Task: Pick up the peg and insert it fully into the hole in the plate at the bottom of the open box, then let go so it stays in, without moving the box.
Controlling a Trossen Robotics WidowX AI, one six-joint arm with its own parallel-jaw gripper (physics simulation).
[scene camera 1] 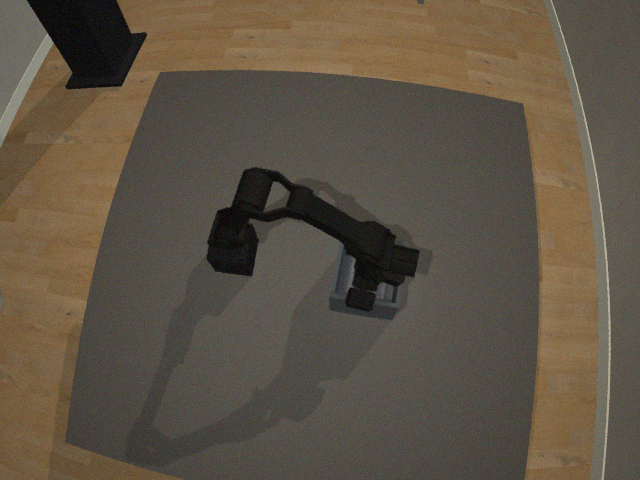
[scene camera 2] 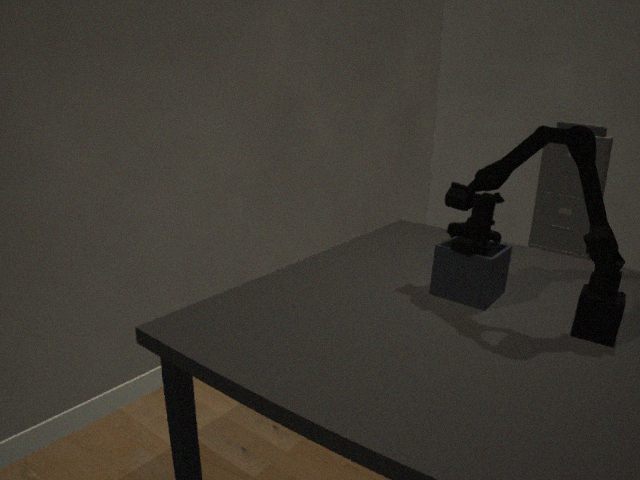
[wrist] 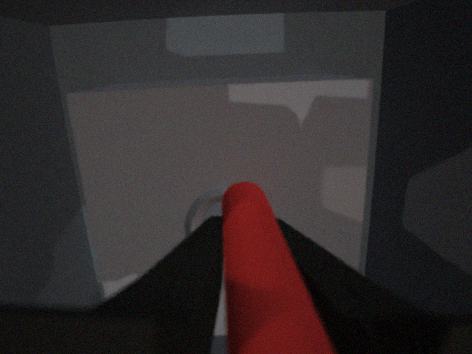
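Seen in the pictures: gripper, fingertip midpoint: [scene camera 1: 368, 280] [wrist: 244, 231]; arm's base, link origin: [scene camera 1: 229, 240] [scene camera 2: 602, 294].
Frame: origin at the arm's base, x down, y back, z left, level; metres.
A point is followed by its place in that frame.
The red peg [wrist: 265, 270] @(x -0.011, y -0.364, z -0.049 m) is between the dark fingers of my gripper [wrist: 244, 231] @(x 0.039, y -0.346, z -0.047 m), which is shut on it. The peg's far end points down at the light plate [wrist: 145, 150] @(x 0.045, y -0.373, z -0.020 m) at the bottom of the open box. The ring around the hole [wrist: 192, 212] @(x 0.043, y -0.352, z -0.032 m) shows partly, left of the peg's end; the peg and a finger cover the rest. Whether the peg's tip is at the hole's edge or above it I cannot tell. The grey-blue box [scene camera 1: 362, 308] [scene camera 2: 460, 276] @(x 0.031, y -0.349, z 0.037 m) stands upright on the table. The fingers are down inside the box and hidden in both scene views.
The box's walls [wrist: 30, 150] @(x 0.064, y -0.374, z 0.026 m) [wrist: 425, 125] @(x 0.057, y -0.369, z -0.114 m) rise close on both sides of the fingers. The arm's base [scene camera 1: 231, 255] @(x 0.002, y -0.012, z -0.038 m) [scene camera 2: 598, 315] @(x 0.035, y 0.002, z 0.048 m) stands on the dark table [scene camera 1: 310, 129] @(x 0.103, y -0.136, z 0.411 m) [scene camera 2: 320, 320] @(x 0.103, y -0.562, z 0.349 m). A grey cabinet [scene camera 2: 560, 206] stands behind the table.
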